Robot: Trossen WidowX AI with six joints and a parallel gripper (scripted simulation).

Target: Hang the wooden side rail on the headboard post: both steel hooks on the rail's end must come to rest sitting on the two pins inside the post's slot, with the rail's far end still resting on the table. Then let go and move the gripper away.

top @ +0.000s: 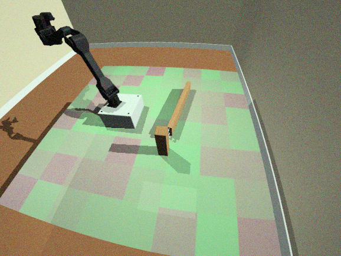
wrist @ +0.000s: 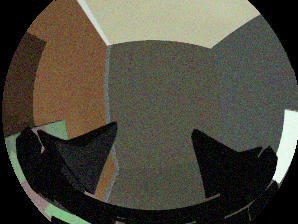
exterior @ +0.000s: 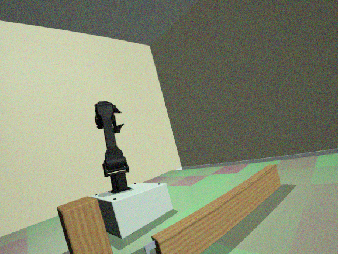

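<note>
The wooden headboard post is 900 mm ahead of my gripper tip, 400 mm to the right of it and 390 mm below it.
</note>
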